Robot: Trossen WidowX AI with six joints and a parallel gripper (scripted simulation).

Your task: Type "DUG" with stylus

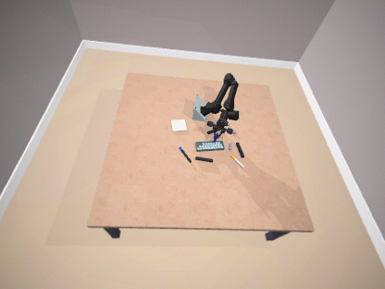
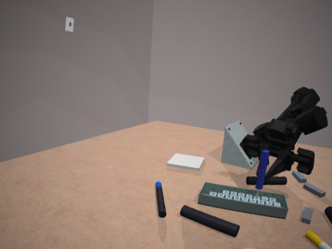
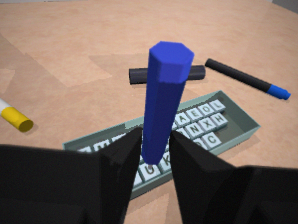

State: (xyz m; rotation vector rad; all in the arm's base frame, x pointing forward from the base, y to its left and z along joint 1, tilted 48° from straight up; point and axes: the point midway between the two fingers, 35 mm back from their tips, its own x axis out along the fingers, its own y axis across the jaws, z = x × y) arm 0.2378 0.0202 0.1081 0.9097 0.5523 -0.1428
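Now: the blue stylus 20 mm below my gripper tip. From my gripper tip the other things lie so: white pad (260 mm to the right, 150 mm behind, 70 mm below); yellow-and-white marker (150 mm to the left, 120 mm ahead, 60 mm below).
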